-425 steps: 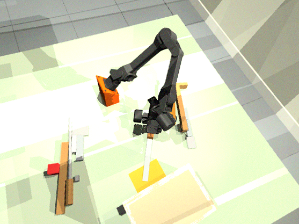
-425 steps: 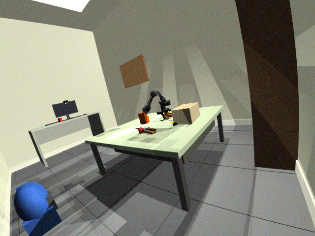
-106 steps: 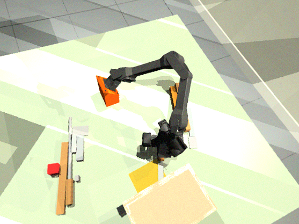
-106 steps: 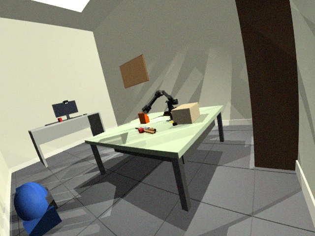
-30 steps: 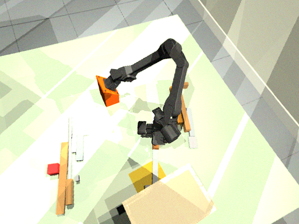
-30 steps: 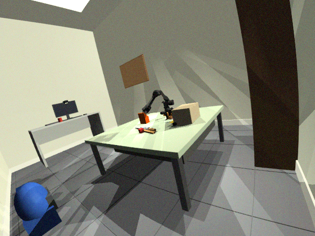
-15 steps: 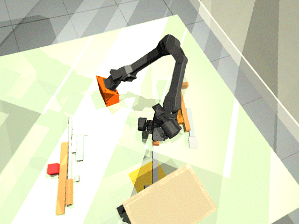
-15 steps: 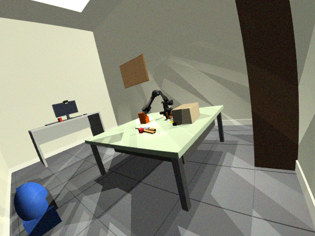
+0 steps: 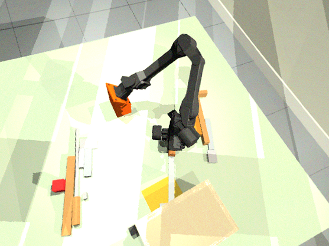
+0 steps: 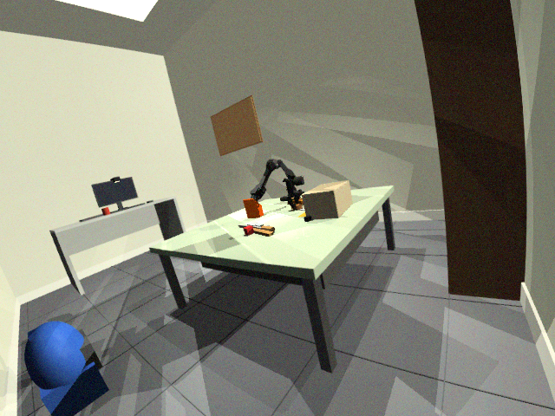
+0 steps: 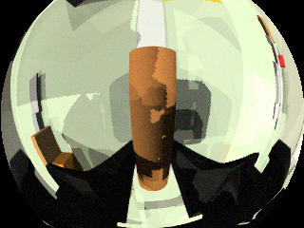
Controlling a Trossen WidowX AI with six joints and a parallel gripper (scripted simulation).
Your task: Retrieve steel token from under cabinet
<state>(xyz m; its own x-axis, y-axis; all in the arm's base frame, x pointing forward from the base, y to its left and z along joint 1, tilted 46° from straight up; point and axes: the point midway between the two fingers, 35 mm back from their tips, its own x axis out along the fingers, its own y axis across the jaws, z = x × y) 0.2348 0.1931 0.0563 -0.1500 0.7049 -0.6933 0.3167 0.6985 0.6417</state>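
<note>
Now: gripper tip 150 mm to the right of the orange stick, 100 mm past it and 10 mm below it. Also, from my gripper tip: short bar 400 mm to the right, 30 mm behind; then small grey cube 410 mm to the right, 130 mm ahead; then steel token 260 mm ahead, 120 mm to the right.
</note>
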